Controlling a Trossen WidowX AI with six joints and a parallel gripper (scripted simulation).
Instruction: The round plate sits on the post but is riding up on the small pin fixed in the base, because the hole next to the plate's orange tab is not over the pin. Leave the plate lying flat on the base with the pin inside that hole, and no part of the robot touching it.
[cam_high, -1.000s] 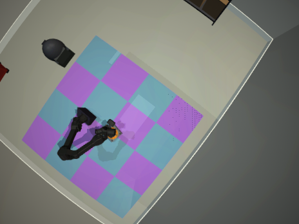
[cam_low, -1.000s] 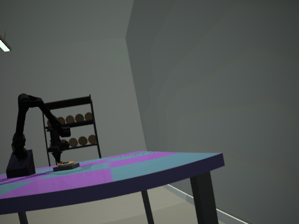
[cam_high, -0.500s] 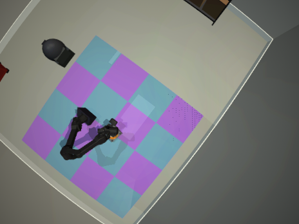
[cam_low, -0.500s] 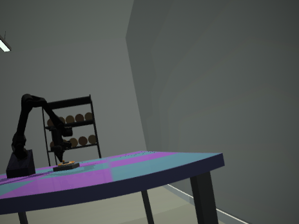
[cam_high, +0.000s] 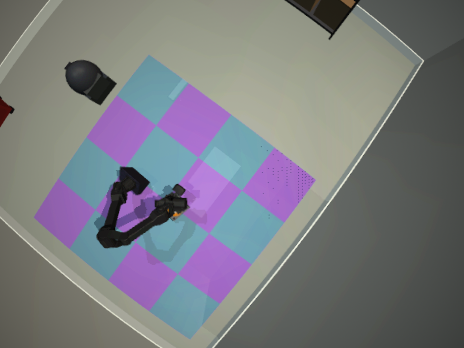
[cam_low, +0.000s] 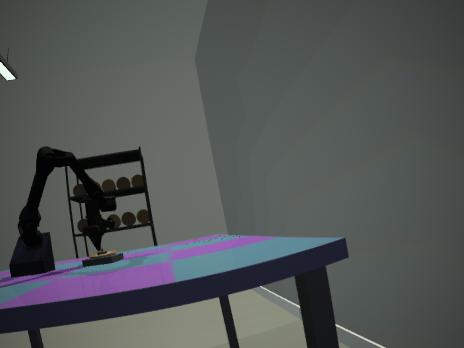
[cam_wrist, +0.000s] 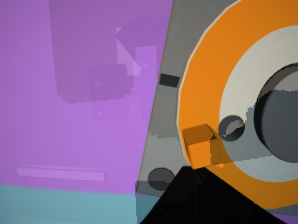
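My gripper tip is 5 cm to the left of the grey square base, 2 cm short of it and 2 cm above it.
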